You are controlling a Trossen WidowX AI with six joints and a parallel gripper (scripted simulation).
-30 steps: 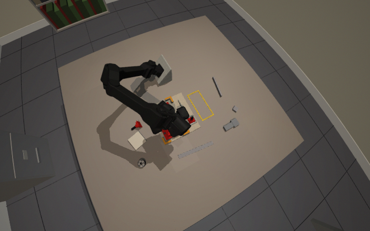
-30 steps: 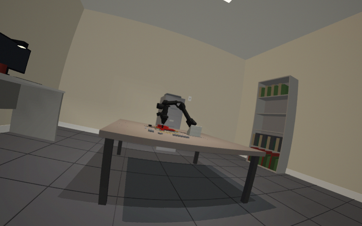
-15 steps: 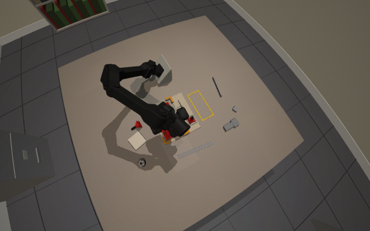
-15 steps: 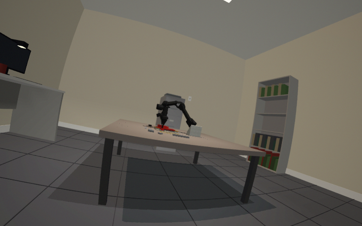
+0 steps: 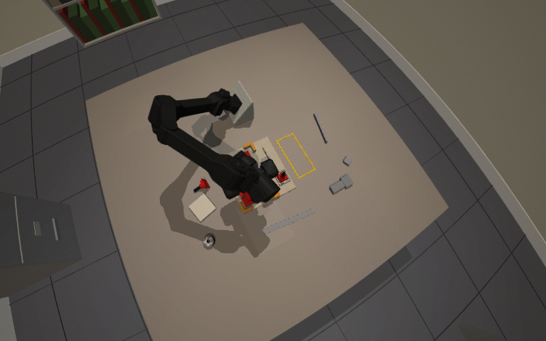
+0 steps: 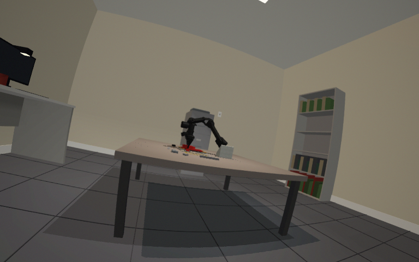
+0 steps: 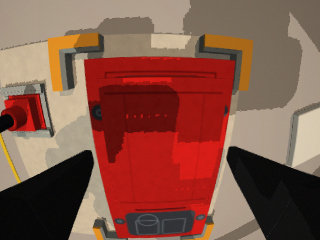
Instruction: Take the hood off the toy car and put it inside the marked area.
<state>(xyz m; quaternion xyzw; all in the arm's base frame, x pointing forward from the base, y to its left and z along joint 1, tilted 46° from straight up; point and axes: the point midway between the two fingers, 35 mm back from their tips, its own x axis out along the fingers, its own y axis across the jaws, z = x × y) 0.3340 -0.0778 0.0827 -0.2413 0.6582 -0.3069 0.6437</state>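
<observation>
Now: the red hood 1 cm below my gripper tip. The rest, counted from my gripper tip: beige tile: 20 cm to the right, 4 cm below, 3 cm behind; then grey ruler: 19 cm ahead, 6 cm to the left, 5 cm below; then wheel: 23 cm to the right, 9 cm ahead, 4 cm below.
</observation>
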